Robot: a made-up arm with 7 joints.
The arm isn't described. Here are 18 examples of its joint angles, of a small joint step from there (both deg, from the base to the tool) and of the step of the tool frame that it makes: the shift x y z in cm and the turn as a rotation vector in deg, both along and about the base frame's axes.
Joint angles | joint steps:
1: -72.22 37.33 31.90 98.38 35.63 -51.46 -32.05 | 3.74 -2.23 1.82 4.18 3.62 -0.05 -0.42
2: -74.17 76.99 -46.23 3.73 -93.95 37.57 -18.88 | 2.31 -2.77 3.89 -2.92 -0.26 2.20 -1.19
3: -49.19 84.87 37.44 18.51 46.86 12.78 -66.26 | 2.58 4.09 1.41 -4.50 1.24 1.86 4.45
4: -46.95 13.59 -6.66 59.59 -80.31 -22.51 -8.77 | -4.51 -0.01 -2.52 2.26 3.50 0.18 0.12
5: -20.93 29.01 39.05 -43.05 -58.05 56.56 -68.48 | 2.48 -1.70 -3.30 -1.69 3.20 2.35 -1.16
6: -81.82 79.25 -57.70 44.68 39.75 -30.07 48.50 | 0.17 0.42 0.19 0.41 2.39 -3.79 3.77
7: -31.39 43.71 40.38 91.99 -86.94 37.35 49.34 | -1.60 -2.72 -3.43 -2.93 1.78 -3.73 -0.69
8: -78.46 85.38 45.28 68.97 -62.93 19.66 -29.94 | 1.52 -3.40 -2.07 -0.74 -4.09 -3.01 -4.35
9: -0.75 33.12 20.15 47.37 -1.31 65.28 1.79 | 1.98 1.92 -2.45 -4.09 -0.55 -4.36 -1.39
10: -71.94 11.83 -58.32 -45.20 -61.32 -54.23 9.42 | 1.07 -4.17 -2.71 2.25 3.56 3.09 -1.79
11: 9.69 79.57 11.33 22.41 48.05 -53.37 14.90 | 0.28 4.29 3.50 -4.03 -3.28 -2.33 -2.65
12: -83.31 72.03 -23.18 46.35 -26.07 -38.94 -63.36 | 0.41 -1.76 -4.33 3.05 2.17 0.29 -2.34
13: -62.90 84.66 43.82 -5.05 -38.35 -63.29 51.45 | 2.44 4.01 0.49 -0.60 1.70 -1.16 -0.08
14: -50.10 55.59 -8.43 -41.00 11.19 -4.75 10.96 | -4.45 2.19 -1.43 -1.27 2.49 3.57 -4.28
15: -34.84 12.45 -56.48 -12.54 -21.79 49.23 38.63 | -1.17 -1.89 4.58 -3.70 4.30 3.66 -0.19
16: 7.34 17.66 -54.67 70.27 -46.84 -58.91 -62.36 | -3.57 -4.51 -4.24 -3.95 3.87 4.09 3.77
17: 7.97 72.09 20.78 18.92 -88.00 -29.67 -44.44 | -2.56 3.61 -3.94 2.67 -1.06 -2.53 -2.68
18: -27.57 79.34 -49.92 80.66 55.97 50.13 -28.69 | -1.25 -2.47 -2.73 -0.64 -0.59 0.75 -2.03
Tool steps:
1: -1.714 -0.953 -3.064 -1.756 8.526 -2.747
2: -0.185 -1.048 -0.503 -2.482 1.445 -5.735
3: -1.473 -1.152 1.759 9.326 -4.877 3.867
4: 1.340 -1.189 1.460 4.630 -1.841 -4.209
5: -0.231 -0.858 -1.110 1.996 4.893 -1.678
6: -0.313 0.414 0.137 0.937 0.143 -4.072
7: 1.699 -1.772 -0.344 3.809 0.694 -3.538
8: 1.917 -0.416 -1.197 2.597 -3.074 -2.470
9: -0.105 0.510 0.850 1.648 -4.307 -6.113
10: -0.629 -1.470 -0.583 1.459 -2.767 -0.311
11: 1.637 -0.465 2.696 1.312 -1.589 -5.535
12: 1.061 -0.189 -1.607 3.673 7.885 1.352
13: -0.675 -0.044 0.485 3.921 -0.438 5.088
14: 0.097 -0.088 1.870 5.366 -2.647 3.679
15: 1.030 -0.521 1.530 -1.603 -5.444 3.074
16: 2.026 -3.835 -0.512 -6.444 -1.049 -3.984
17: 1.090 0.365 0.886 4.125 -0.464 -2.151
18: 0.895 -0.537 -1.584 -2.174 -0.117 -0.071
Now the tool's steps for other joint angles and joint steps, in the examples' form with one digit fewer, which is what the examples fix.
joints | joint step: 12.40 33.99 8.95 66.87 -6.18 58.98 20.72 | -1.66 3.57 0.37 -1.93 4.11 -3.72 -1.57
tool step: 1.77 2.13 0.99 2.39 -4.41 -7.37
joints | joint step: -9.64 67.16 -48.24 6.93 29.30 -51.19 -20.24 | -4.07 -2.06 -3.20 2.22 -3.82 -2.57 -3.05
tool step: 1.13 -0.96 -0.59 -2.57 2.29 -1.63
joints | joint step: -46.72 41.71 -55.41 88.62 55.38 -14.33 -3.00 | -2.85 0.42 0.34 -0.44 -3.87 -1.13 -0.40
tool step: 1.32 -0.38 0.86 -3.26 -4.49 1.55
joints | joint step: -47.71 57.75 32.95 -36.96 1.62 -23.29 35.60 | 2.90 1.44 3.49 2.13 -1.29 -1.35 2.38
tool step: -0.41 1.13 -0.05 -2.45 -0.66 0.81
